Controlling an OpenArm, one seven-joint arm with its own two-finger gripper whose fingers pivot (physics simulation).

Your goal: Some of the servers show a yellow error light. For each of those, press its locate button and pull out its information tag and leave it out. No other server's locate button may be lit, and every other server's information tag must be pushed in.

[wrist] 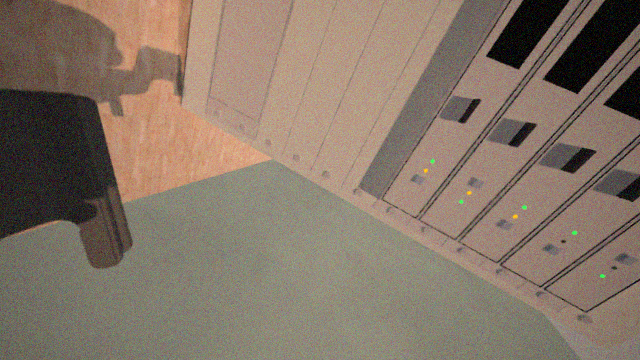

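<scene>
In the wrist view five servers stand side by side at the right, tilted in the picture. The first server point(407, 192), second server point(445, 220) and third server point(487, 245) from the left each show a green and a yellow light. The fourth server point(530, 267) and fifth server point(575, 295) show green lights with a dark dot beside each. Small grey buttons point(418, 179) point(475, 182) point(504, 224) point(551, 249) point(626, 258) look unlit. I cannot make out the information tags for certain. My open gripper shows one finger point(106, 235) at the left, apart from the servers; its other finger is out of view.
Grey blocks with dark sides point(459, 109) point(512, 132) point(567, 157) point(617, 184) sit above the lights, below black openings. Beige blank panels point(320, 90) and a grey strip point(425, 100) adjoin the servers. A green mat point(250, 260) and a wooden surface point(155, 145) lie in front.
</scene>
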